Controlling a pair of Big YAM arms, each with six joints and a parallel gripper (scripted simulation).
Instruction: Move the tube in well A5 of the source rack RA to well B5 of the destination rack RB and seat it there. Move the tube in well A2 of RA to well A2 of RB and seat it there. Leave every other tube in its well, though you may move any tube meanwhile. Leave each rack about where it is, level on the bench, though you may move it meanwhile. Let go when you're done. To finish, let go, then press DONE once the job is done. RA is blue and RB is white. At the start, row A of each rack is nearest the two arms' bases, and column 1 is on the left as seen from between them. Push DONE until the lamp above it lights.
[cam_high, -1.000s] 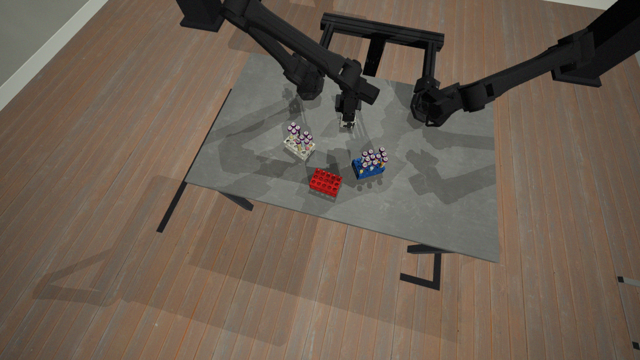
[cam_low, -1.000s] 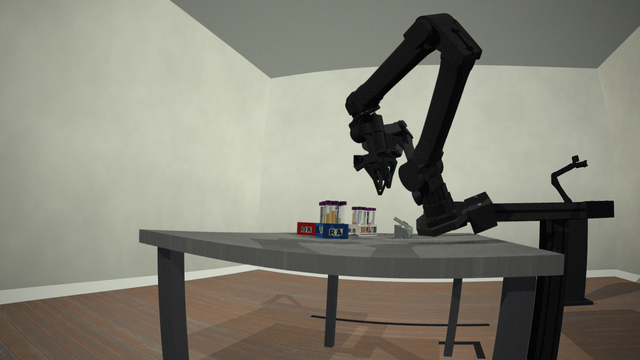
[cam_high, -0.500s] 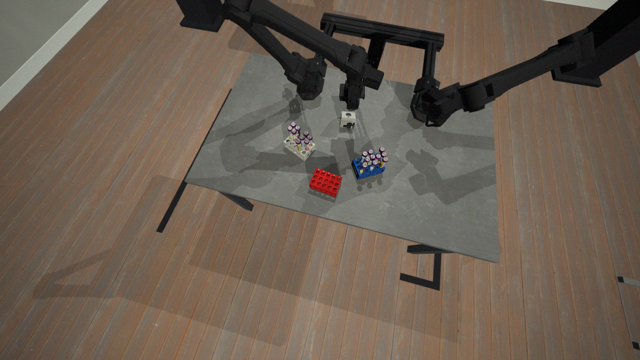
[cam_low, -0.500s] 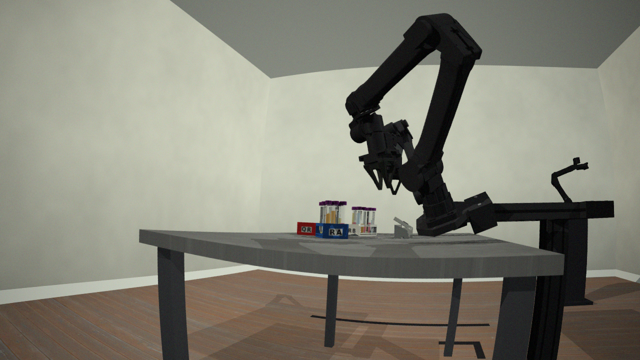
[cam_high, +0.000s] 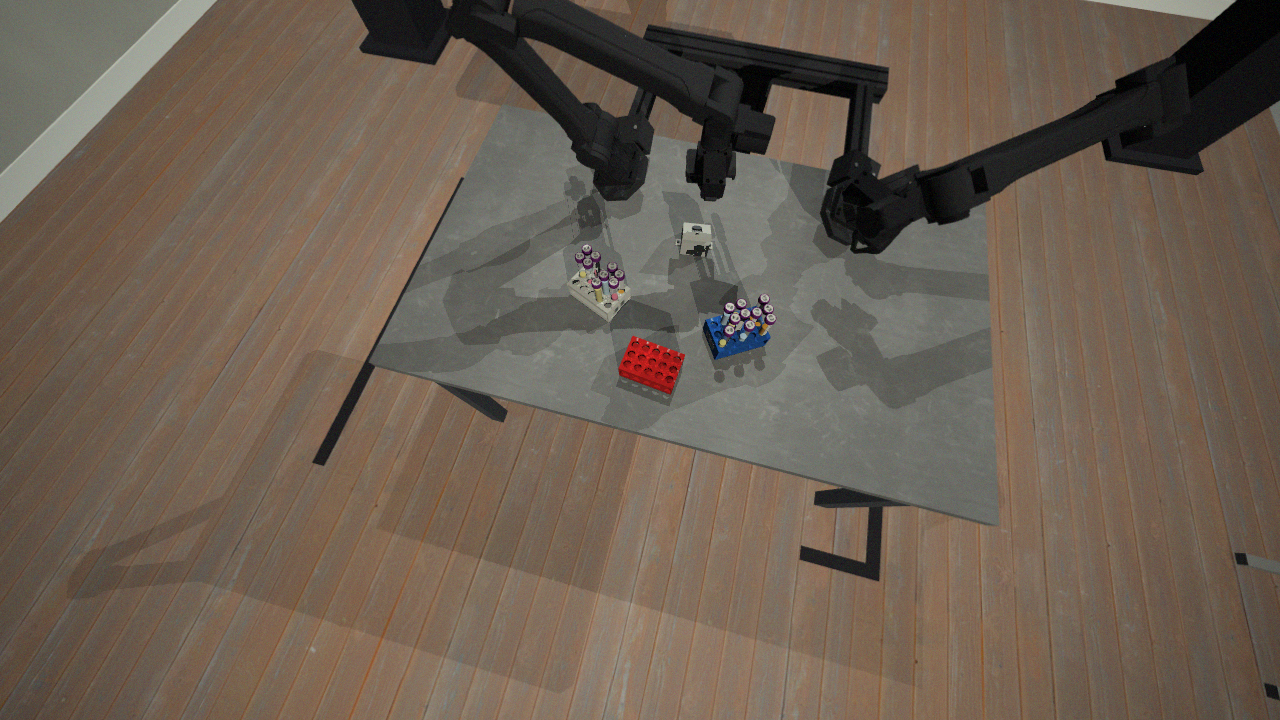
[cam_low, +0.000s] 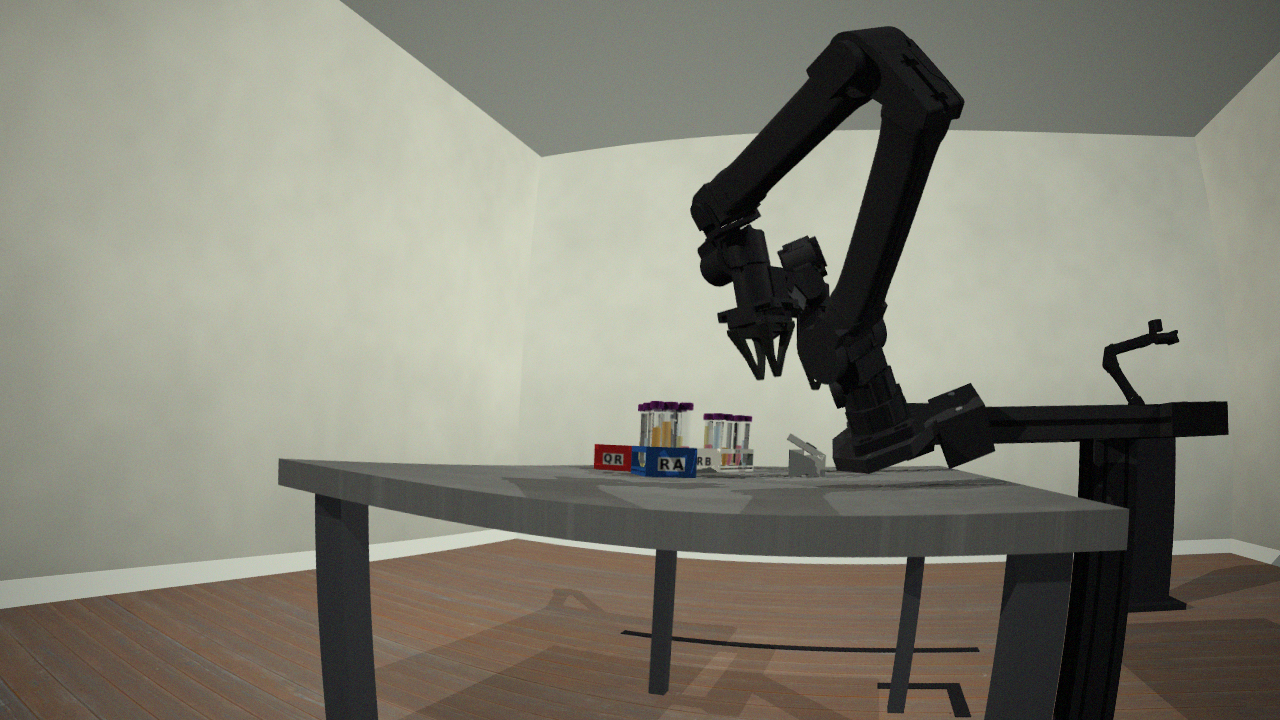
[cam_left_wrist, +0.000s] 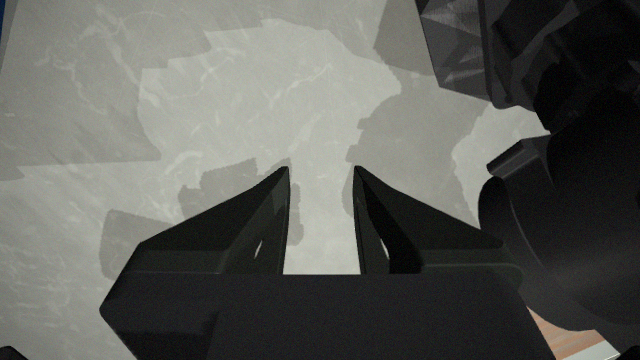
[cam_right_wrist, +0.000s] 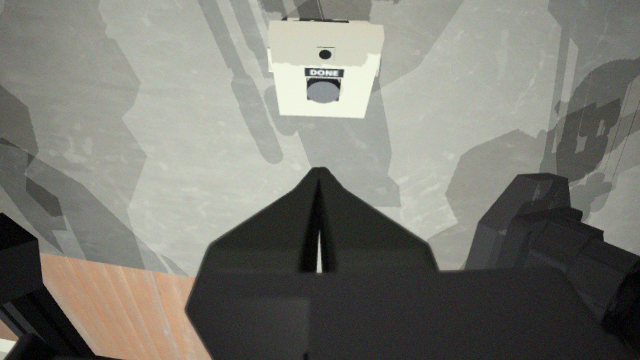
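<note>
Right now my right hand is 1 cm short of the white done button box and 12 cm above it. From my right hand the other things lie so: red rack (38 cm ahead, 4 cm to the right, 14 cm below).
</note>
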